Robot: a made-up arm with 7 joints.
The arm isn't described. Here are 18 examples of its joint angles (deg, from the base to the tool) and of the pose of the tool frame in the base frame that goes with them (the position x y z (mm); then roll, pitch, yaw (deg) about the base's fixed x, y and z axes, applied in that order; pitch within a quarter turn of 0, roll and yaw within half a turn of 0).
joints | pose
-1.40 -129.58 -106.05 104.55 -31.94 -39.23 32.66 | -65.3 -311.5 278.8 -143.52 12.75 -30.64
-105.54 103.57 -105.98 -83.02 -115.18 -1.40 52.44 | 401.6 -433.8 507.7 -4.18 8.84 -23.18
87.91 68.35 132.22 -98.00 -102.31 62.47 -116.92 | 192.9 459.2 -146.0 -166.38 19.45 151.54
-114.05 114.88 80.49 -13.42 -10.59 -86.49 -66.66 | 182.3 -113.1 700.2 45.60 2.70 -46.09
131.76 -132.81 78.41 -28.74 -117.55 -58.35 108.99 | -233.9 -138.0 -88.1 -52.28 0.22 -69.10
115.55 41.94 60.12 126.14 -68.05 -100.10 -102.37 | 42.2 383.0 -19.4 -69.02 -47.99 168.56
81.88 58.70 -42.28 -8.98 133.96 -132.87 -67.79 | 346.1 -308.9 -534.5 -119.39 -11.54 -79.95
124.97 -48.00 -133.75 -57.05 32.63 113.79 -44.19 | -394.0 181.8 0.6 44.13 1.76 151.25
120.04 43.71 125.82 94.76 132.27 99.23 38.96 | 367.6 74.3 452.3 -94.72 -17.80 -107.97
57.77 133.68 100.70 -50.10 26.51 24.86 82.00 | -30.8 -357.5 162.4 160.00 -31.10 -170.11
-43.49 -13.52 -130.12 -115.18 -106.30 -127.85 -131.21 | 382.9 -173.3 875.0 80.93 -43.73 -85.17
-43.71 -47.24 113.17 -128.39 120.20 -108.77 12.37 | -205.6 -266.4 538.3 92.69 -41.76 -109.68
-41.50 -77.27 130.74 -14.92 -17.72 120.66 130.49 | 183.7 -515.4 231.9 -112.66 51.17 -37.15
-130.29 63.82 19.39 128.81 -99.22 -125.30 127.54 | -116.1 26.8 678.2 -41.76 -35.59 -136.20
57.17 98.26 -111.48 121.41 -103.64 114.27 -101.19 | 497.3 156.9 -24.5 151.65 -54.13 80.10
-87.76 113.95 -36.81 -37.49 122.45 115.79 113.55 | 112.5 184.6 840.0 -84.79 2.63 153.00
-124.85 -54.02 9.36 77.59 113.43 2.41 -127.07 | 541.3 479.0 193.0 10.23 68.53 -87.11
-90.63 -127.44 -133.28 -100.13 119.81 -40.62 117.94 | -243.7 -593.3 519.0 -117.80 61.61 -67.32
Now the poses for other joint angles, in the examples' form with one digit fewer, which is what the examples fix.
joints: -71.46 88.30 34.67 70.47 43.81 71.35 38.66
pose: -127 -840 478 -99.7 40.8 -128.9
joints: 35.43 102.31 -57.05 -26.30 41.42 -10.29 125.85
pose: 752 -314 -527 -64.5 58.1 76.8
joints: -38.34 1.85 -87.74 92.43 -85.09 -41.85 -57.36
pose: 205 -359 540 146.8 11.9 -96.7
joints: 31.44 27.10 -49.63 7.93 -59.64 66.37 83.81
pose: 392 -406 440 -152.1 -38.4 1.5
